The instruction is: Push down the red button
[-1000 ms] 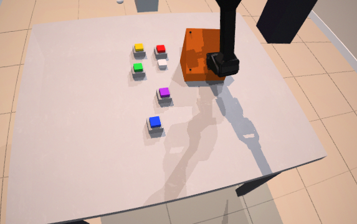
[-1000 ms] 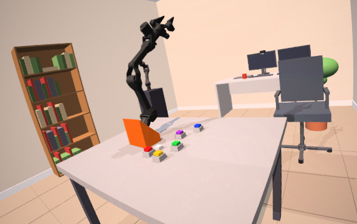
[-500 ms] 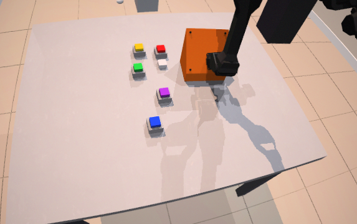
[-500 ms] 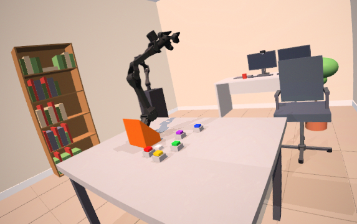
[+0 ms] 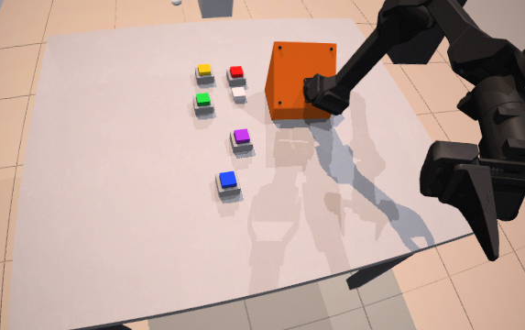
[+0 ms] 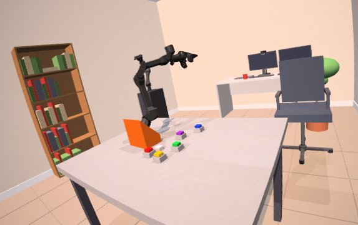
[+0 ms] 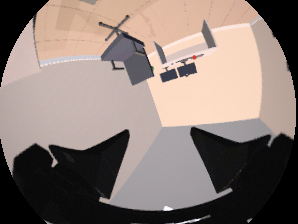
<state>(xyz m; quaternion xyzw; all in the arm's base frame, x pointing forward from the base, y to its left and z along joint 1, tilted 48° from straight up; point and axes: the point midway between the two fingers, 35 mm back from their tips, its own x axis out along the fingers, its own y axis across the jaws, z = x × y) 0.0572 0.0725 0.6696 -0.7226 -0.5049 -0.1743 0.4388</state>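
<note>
My gripper tip is 710 mm to the left of the red button, 440 mm above it and 90 mm short of it. Round my gripper tip: blue button: 440 mm below, 360 mm to the right, 170 mm ahead; purple button: 480 mm to the right, 440 mm below, 120 mm ahead; green button: 610 mm to the right, 440 mm below, 190 mm ahead.
</note>
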